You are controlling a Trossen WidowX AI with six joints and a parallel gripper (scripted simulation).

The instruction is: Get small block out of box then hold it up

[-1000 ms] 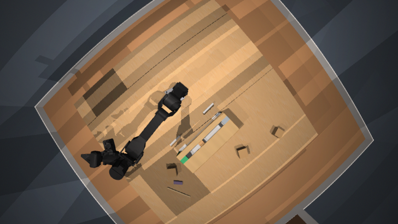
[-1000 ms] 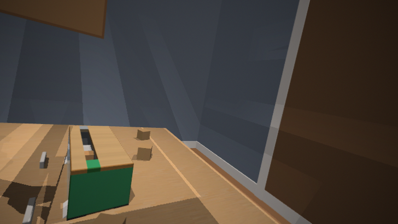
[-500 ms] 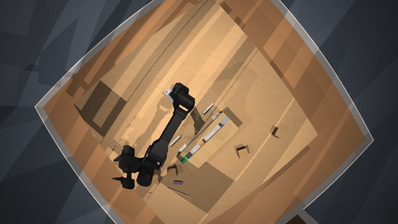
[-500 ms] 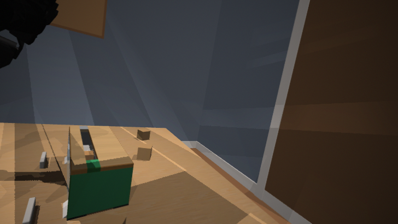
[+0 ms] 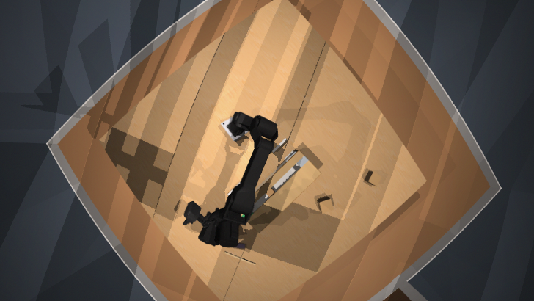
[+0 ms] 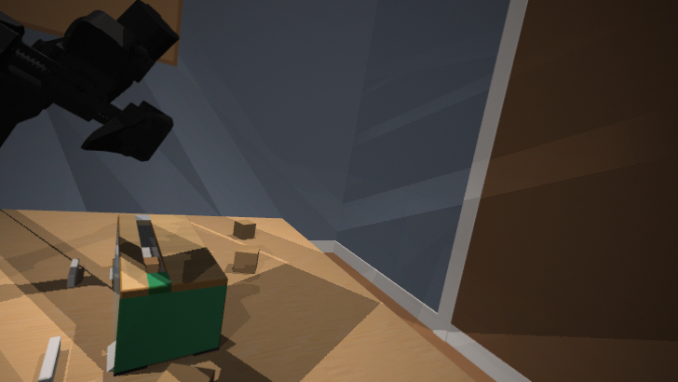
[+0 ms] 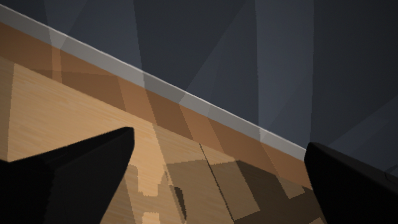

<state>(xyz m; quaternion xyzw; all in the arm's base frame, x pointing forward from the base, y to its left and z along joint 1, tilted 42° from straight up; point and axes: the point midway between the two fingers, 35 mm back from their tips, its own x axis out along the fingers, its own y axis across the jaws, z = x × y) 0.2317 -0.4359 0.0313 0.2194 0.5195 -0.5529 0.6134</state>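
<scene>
My gripper tip is now 31 cm to the right of the wooden box, 29 cm above it and 8 cm short of it. Round my gripper tip: thin strip 35 cm below, 29 cm ahead, 7 cm to the right.
</scene>
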